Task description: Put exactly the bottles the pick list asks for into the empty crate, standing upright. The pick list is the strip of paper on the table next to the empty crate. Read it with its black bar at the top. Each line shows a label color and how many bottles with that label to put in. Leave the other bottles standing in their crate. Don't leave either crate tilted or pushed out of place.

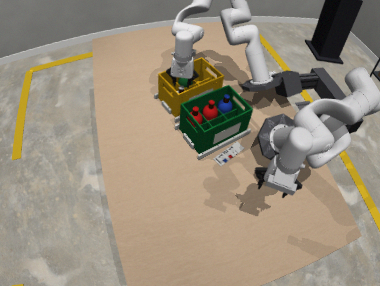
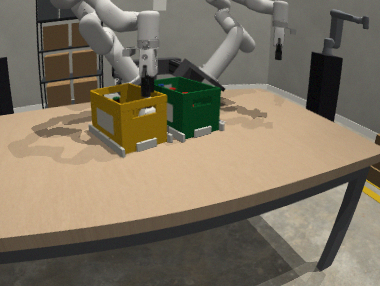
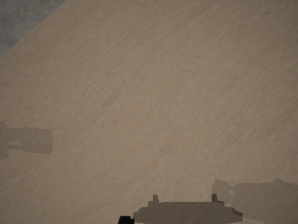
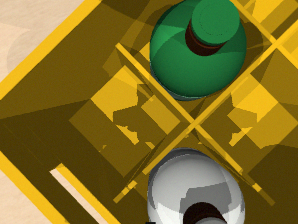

Scene:
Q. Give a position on a yellow crate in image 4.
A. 86, 104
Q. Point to a yellow crate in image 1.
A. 171, 97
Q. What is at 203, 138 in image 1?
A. A green crate.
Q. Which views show the yellow crate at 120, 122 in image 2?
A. Image 1, image 2 and image 4 only.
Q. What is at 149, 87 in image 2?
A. My right gripper.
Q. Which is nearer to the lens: the yellow crate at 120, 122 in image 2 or the green crate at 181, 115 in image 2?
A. The yellow crate.

